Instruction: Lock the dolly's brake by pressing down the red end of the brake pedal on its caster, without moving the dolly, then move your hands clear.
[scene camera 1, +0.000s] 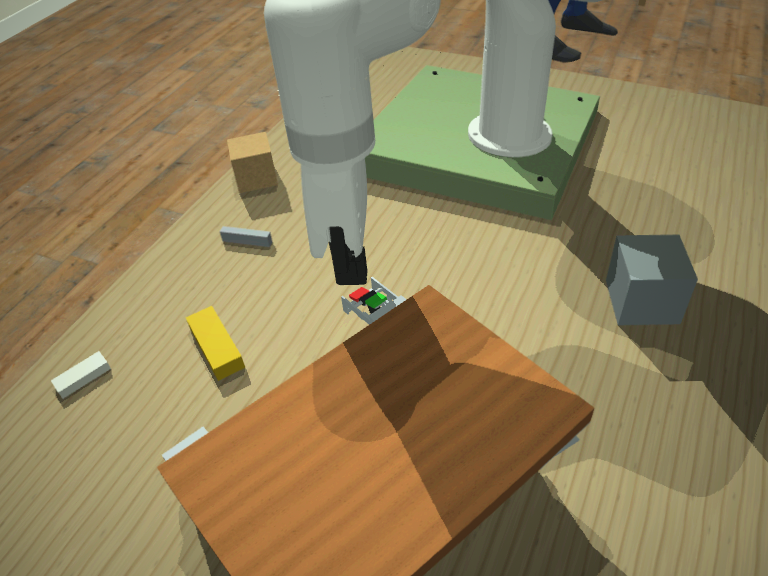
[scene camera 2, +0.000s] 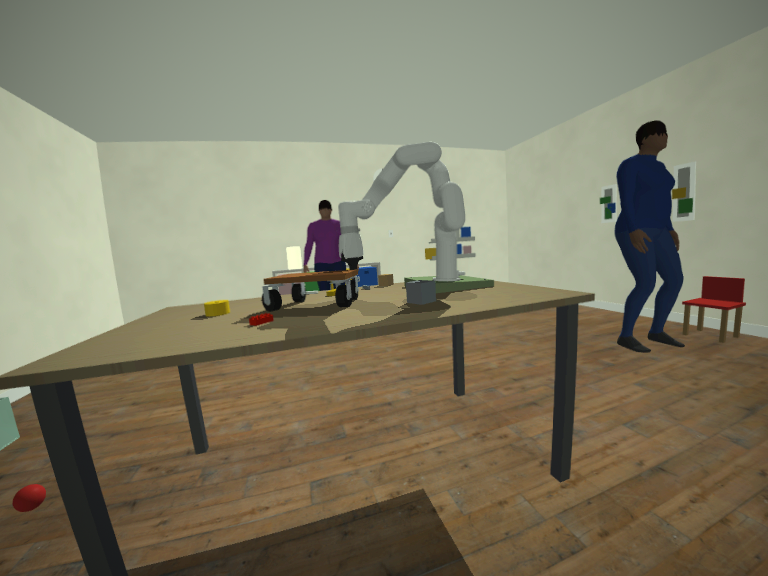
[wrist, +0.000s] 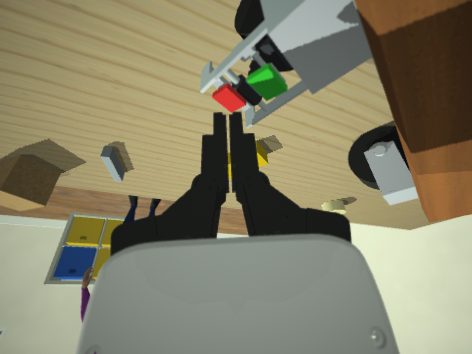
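Pixels of known places: gripper, fingertip midpoint: (scene camera 1: 352, 279) (wrist: 228, 128); arm's base, origin of the base link: (scene camera 1: 509, 135) (scene camera 2: 446, 279).
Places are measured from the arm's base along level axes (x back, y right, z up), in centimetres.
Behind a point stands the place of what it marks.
The dolly's wooden deck (scene camera 1: 297, 434) @(x -61.6, y 6.9, z 8.6 cm) (scene camera 2: 310, 277) @(x -63.2, y -9.5, z 8.1 cm) (wrist: 425, 65) @(x -46.6, y 2.6, z 8.6 cm) stands level on its casters. The brake pedal on the near caster has a red end (scene camera 1: 359, 294) @(x -41.4, y 9.1, z 4.4 cm) (wrist: 229, 98) @(x -41.1, y 9.0, z 4.4 cm), on the outer side, and a green end (scene camera 1: 375, 300) @(x -43.0, y 6.6, z 5.7 cm) (wrist: 267, 81) @(x -42.5, y 6.4, z 5.6 cm), nearer the deck. Both ends show uncovered in the wrist view, inside the grey caster bracket (wrist: 320, 50) @(x -44.2, y 4.3, z 5.7 cm). My gripper (scene camera 1: 351, 283) @(x -41.2, y 9.8, z 6.2 cm) (wrist: 228, 128) @(x -41.2, y 9.8, z 6.2 cm) is shut and empty. Its tips are close to the red end and look slightly above it, with a small gap in scene camera 1. In scene camera 2 the deck hides the tips and the pedal.
A yellow block (scene camera 1: 212, 339) @(x -47.1, y 25.7, z -1.7 cm) (wrist: 262, 154) @(x -49.6, y 22.4, z -2.4 cm), a grey bar (scene camera 1: 246, 236) @(x -28.9, y 30.6, z -2.3 cm) (wrist: 113, 164) @(x -28.7, y 29.5, z -2.2 cm), a tan block (scene camera 1: 253, 164) @(x -16.7, y 34.9, z 0.6 cm) (wrist: 30, 177) @(x -16.5, y 34.5, z -1.2 cm) and a white bar (scene camera 1: 81, 375) @(x -55.6, y 38.9, z -2.6 cm) lie on the table. A grey box (scene camera 1: 657, 291) @(x -30.3, y -21.9, z 1.7 cm) (scene camera 2: 421, 292) @(x -29.0, y -25.6, z 0.4 cm) stands beside the dolly. The arm stands on a green base (scene camera 1: 421, 117) @(x 1.8, y 14.4, z 0.2 cm) (scene camera 2: 477, 284) @(x 8.5, y -11.2, z -2.2 cm).
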